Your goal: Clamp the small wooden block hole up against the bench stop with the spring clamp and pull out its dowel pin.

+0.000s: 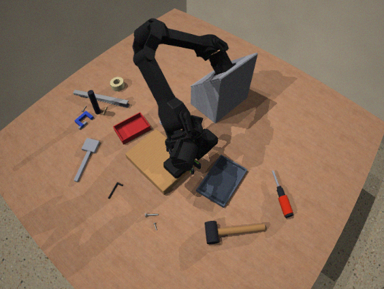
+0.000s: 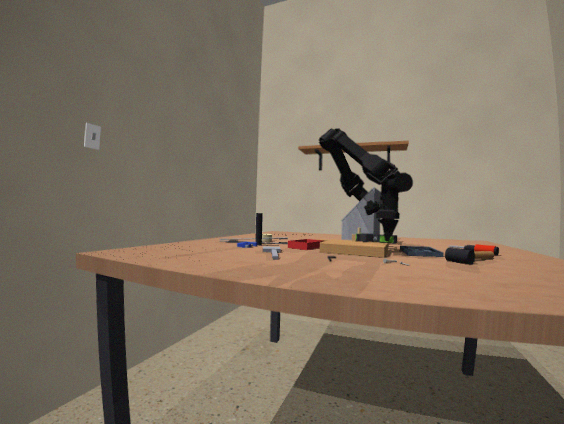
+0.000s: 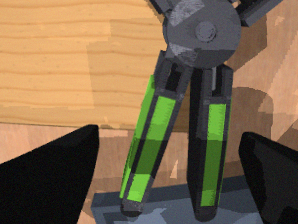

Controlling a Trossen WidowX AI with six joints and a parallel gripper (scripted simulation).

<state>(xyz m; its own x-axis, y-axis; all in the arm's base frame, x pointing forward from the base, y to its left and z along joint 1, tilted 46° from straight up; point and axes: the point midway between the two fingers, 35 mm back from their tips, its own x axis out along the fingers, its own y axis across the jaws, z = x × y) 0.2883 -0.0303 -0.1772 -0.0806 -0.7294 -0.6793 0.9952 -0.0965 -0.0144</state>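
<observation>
The dowel pin is 1 cm behind my hand, 10 cm to the right of it and 2 cm below it. Also, from my hand: small wooden block: 1 cm behind, 10 cm to the right, 3 cm below; then wooden board: 5 cm ahead, 10 cm to the right, 6 cm below; then bench stop: 2 cm behind, 10 cm to the right, 3 cm below.
</observation>
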